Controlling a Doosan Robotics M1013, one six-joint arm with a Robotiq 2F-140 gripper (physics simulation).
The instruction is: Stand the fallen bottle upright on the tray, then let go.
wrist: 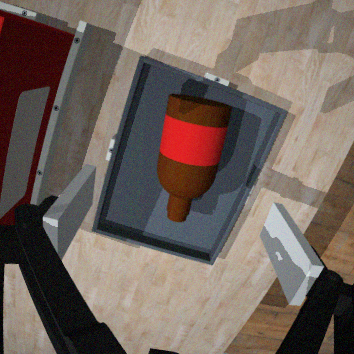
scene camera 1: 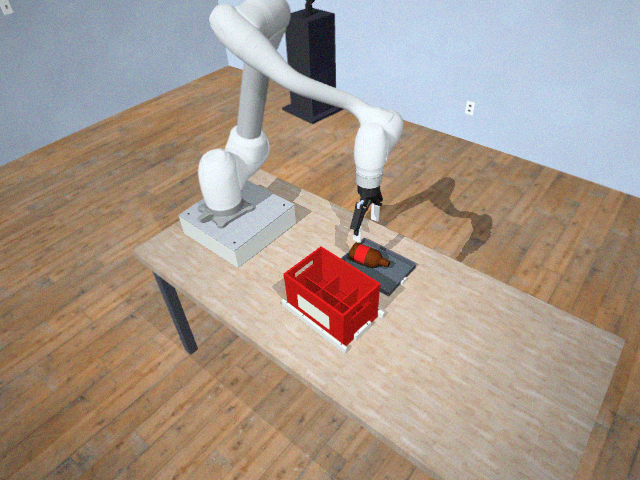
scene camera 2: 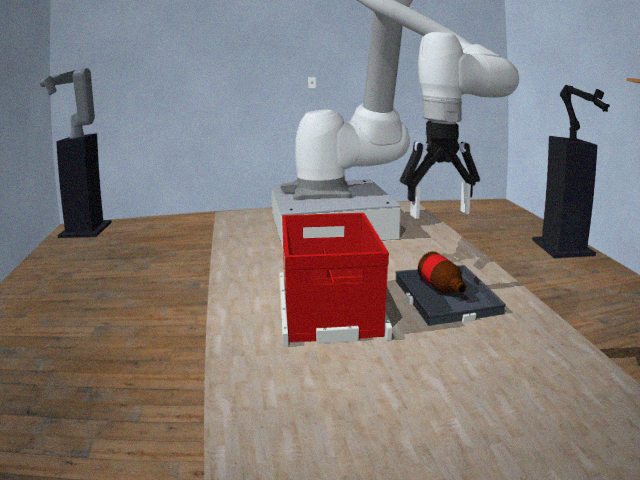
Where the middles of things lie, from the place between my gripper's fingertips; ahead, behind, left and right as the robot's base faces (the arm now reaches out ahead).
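My hand: 15 cm above the brown bottle (scene camera 2: pixel 446 277), 1 cm short of it, 2 cm to the right of it.
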